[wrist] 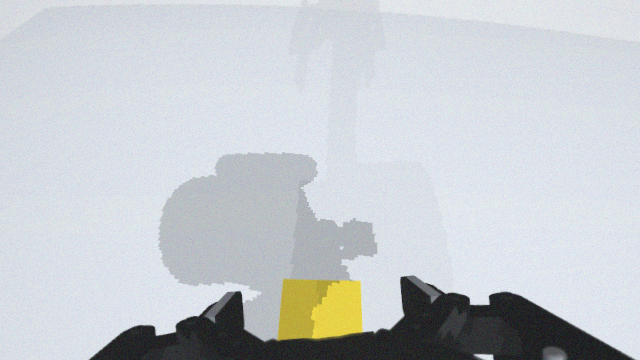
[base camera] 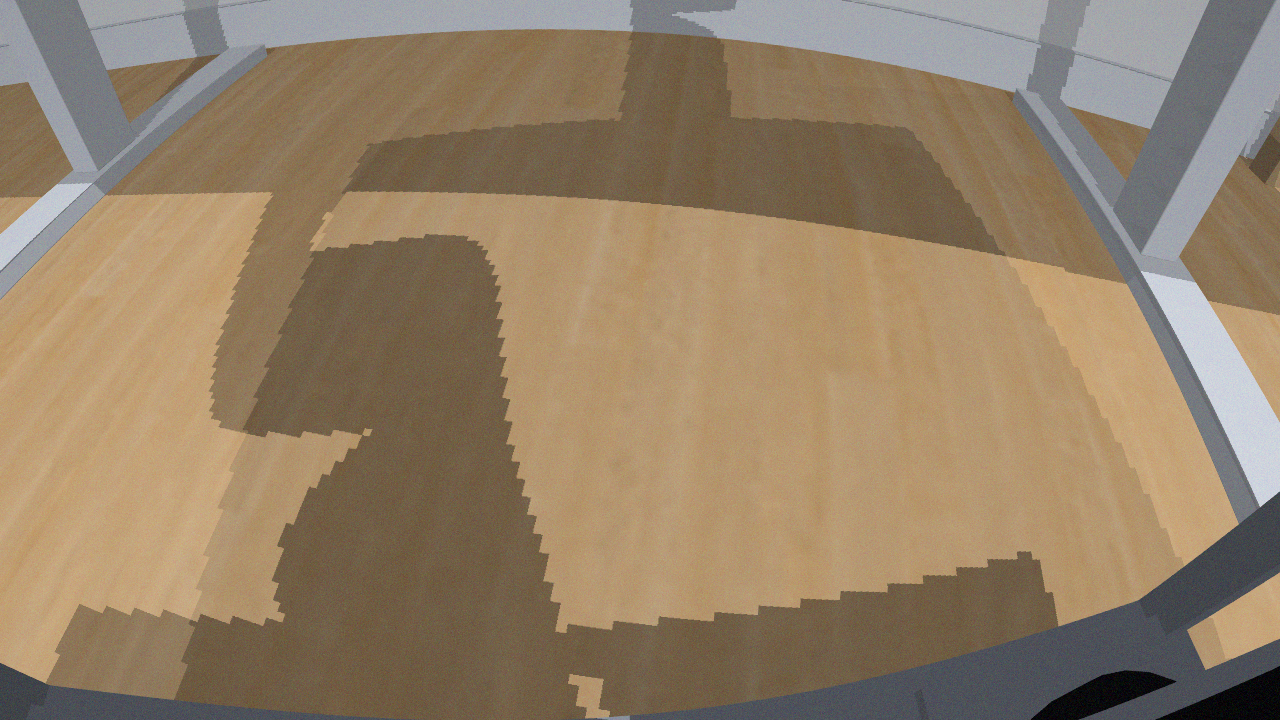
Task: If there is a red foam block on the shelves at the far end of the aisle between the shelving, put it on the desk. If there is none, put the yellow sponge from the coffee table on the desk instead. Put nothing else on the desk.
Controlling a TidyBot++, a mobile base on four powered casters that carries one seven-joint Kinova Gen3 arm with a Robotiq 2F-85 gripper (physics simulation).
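Frame: origin at the arm's base, x right, y ahead, z up, level; millimetres.
Seen in the pictures: gripper, fingertip midpoint: (wrist: 322, 302).
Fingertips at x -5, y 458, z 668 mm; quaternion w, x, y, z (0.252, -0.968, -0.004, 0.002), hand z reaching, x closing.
A point is followed by its place in that frame.
The yellow sponge (wrist: 320, 311) {x -7, y 464, z 598 mm} lies on a smooth white top (wrist: 525, 150) {x 274, y 636, z 553 mm} at the bottom middle of the wrist view. Its near end is hidden behind the gripper body. My gripper (wrist: 322, 302) {x -5, y 458, z 668 mm} is open and empty. Its fingers stand apart on the left and right of the sponge, with white surface showing between each finger and the sponge. The gripper looks to be raised above the sponge. The sponge, the gripper and a red foam block do not show in the base view.
In the base view, grey-white metal legs (base camera: 71, 80) {x -601, y 786, z -255 mm} (base camera: 1186, 134) {x 561, y 510, z -243 mm} with low floor rails (base camera: 179, 111) {x -555, y 914, z -375 mm} (base camera: 1208, 358) stand left and right of the wooden floor (base camera: 716, 376) {x 89, y 391, z -397 mm}. A pale wall (base camera: 447, 16) {x -179, y 1108, z -370 mm} is behind. My dark base edge (base camera: 984, 685) shows at the bottom.
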